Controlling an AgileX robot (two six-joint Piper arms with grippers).
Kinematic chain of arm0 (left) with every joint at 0, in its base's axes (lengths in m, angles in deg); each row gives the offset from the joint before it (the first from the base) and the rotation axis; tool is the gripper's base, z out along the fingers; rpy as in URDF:
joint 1: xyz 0 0 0.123 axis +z
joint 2: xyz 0 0 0 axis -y
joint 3: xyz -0.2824 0 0.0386 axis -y
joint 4: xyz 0.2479 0 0.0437 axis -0.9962 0 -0.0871
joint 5: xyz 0 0 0 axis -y
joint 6: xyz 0.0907 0 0.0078 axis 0.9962 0 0.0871
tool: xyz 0 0 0 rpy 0 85 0
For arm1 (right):
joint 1: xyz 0 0 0.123 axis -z
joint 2: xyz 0 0 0 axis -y
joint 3: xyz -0.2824 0 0.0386 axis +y
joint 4: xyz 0.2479 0 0.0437 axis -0.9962 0 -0.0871
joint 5: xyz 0 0 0 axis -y
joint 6: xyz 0.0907 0 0.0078 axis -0.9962 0 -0.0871
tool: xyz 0 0 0 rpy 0 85 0
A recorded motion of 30 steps. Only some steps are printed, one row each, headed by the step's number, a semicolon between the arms.
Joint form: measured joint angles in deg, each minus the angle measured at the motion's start. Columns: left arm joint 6, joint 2, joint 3, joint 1, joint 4, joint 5; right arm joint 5, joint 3, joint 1, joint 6, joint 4, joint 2.
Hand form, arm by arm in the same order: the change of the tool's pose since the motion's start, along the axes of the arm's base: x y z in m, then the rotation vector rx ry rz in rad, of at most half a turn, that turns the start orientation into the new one. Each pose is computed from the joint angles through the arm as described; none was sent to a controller.
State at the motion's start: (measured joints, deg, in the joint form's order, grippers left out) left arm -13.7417 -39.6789 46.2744 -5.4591 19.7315 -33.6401; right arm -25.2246 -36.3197 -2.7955 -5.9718 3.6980 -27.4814
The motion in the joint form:
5: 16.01 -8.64 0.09 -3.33 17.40 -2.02; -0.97 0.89 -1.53 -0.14 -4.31 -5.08
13: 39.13 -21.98 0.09 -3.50 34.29 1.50; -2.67 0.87 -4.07 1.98 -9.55 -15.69
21: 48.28 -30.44 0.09 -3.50 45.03 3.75; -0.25 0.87 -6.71 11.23 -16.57 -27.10
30: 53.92 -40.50 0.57 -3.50 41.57 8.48; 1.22 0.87 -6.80 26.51 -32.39 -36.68
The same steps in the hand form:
5: 0.0294 -0.0276 -0.0171 -0.0394 0.1099 -0.2222; 0.0195 0.0070 -0.0160 0.0687 0.1256 0.0398
13: 0.0824 -0.0437 -0.0487 0.0027 0.1413 -0.3384; 0.0539 0.0202 -0.0427 0.1055 0.3451 0.0998
21: 0.1137 -0.0505 -0.0754 -0.0494 0.1977 -0.3368; 0.0879 0.0373 -0.0724 0.0607 0.4950 0.1991
30: 0.1458 -0.0484 -0.1209 0.1074 0.2886 -0.3282; 0.1124 0.0510 -0.1008 0.0959 0.6059 0.2869

